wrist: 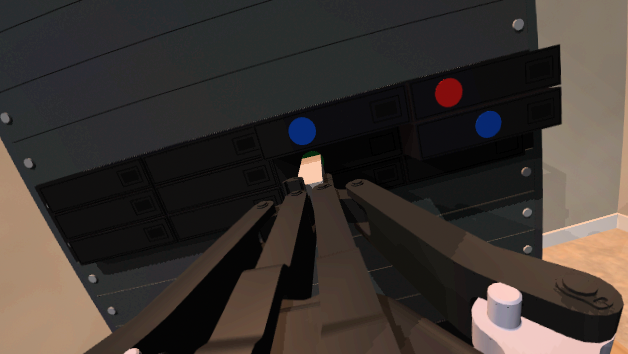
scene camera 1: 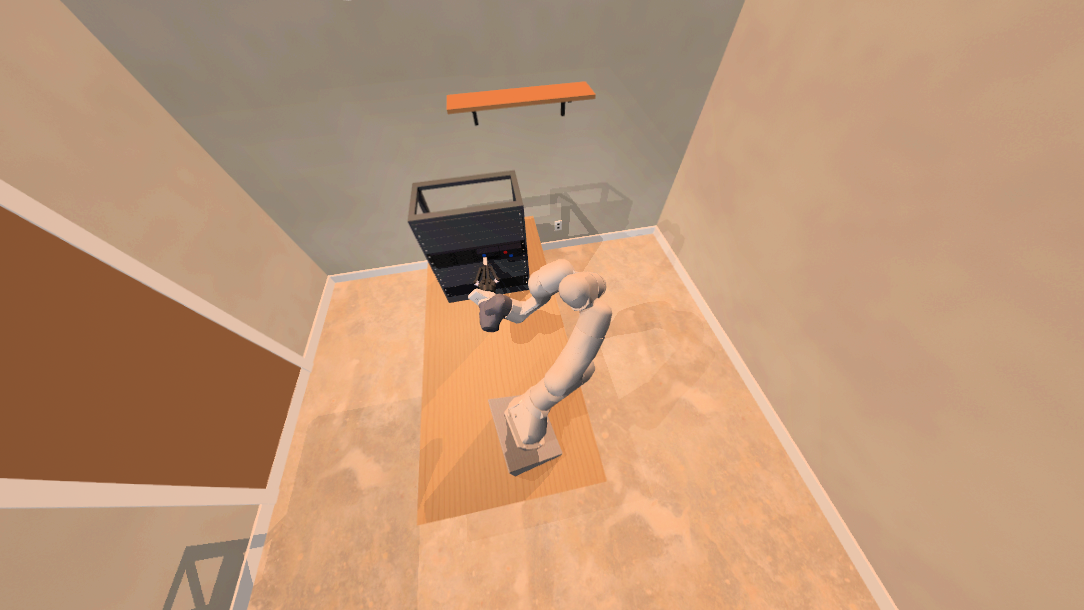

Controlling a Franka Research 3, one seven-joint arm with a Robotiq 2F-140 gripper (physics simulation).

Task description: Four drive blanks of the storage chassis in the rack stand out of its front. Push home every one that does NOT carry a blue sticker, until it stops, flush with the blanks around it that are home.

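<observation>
The storage chassis (scene camera 1: 454,257) is a dark band across the rack front. In the wrist view, the red-stickered blank (wrist: 490,82) at the top right stands out. The blue-stickered blank (wrist: 457,133) below it and another blue-stickered blank (wrist: 345,120) in the top row left of the red one stand out too. The green-stickered blank (wrist: 360,149), under that second blue one, sits back behind both blue ones, looking about level with the blanks at its left and below. My gripper (scene camera 1: 485,261) (wrist: 315,172) is shut and empty, its pale tip over the green sticker; contact cannot be told.
The rack (scene camera 1: 462,179) has an open top frame and stands near the back wall. An orange shelf (scene camera 1: 521,96) hangs above it. The arm's base plate (scene camera 1: 530,459) is on the wood-coloured floor strip (scene camera 1: 454,455). A wall socket (scene camera 1: 557,225) is right of the rack.
</observation>
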